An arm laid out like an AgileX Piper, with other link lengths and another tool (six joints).
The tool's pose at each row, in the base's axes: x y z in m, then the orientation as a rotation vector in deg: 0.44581 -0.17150 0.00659 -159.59 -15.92 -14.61; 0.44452 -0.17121 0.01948 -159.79 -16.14 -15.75; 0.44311 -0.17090 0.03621 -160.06 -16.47 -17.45; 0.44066 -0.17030 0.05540 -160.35 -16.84 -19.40; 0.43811 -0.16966 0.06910 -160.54 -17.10 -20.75; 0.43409 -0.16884 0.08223 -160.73 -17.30 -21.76; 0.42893 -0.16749 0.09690 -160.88 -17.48 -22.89; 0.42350 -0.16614 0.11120 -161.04 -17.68 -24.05; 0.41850 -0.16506 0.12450 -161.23 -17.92 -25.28; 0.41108 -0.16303 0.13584 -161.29 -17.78 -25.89; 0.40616 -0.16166 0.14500 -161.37 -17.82 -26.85; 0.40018 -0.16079 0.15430 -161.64 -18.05 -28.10; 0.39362 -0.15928 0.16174 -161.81 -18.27 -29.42; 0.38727 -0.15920 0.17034 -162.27 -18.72 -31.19
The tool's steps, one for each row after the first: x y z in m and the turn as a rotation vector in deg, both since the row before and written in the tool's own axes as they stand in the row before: 0.00147 -0.00448 -0.01207 -0.37 0.71 -0.29; 0.00238 -0.00558 -0.01566 -0.54 1.06 -0.44; 0.00235 -0.00662 -0.01803 -0.62 1.22 -0.50; 0.00127 -0.00496 -0.01298 -0.43 0.84 -0.35; -0.00003 -0.00522 -0.01273 -0.38 0.61 -0.27; -0.00042 -0.00631 -0.01427 -0.37 0.70 -0.26; -0.00058 -0.00619 -0.01404 -0.39 0.71 -0.28; -0.00033 -0.00550 -0.01314 -0.44 0.75 -0.32; -0.00286 -0.00644 -0.01175 -0.19 0.40 0.02; -0.00129 -0.00465 -0.00931 -0.28 0.61 -0.15; -0.00220 -0.00443 -0.00993 -0.53 0.74 -0.32; -0.00313 -0.00470 -0.00829 -0.46 0.80 -0.32; -0.00261 -0.00348 -0.00976 -0.85 1.00 -0.55
